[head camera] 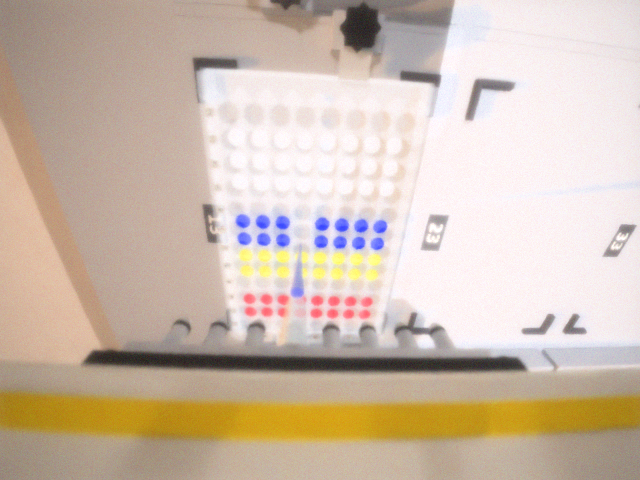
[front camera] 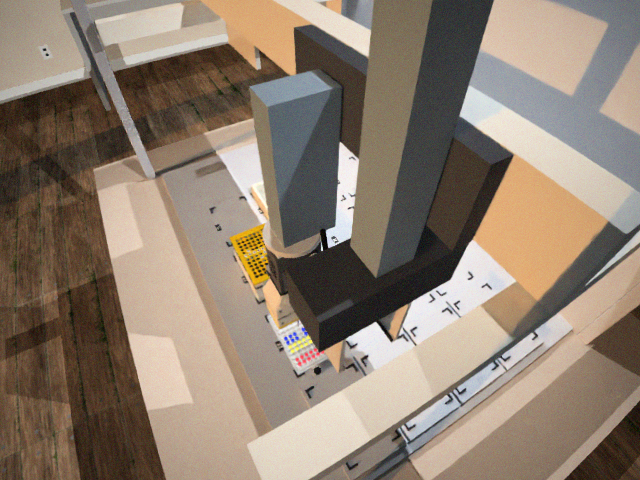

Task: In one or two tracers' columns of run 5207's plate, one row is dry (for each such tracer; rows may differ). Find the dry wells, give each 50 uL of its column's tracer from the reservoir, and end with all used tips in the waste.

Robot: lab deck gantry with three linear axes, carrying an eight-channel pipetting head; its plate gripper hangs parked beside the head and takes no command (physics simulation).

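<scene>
The white well plate (front camera: 303, 367) (head camera: 316, 88) lies below the pipetting head. In the head view, two blue columns lack colour in the fourth well from the left; the other blue wells are filled. Two yellow columns show colour in every row, the fourth partly covered. Two red columns are bright except at the fourth well, pale and partly behind the tip. One tip (head camera: 297, 279) with blue liquid hangs from the fourth channel, its point over the plate; several channels are bare. My gripper (front camera: 367, 352) is parked, its paddles apart. The reservoir (front camera: 257, 193) is mostly hidden; the waste does not show.
A yellow tip rack (front camera: 249, 254) stands behind the plate, partly covered by the head. A black knob (head camera: 360, 26) stands beyond the plate's far edge. Black corner marks and number labels surround the plate. A pale rail crosses the front of the deck.
</scene>
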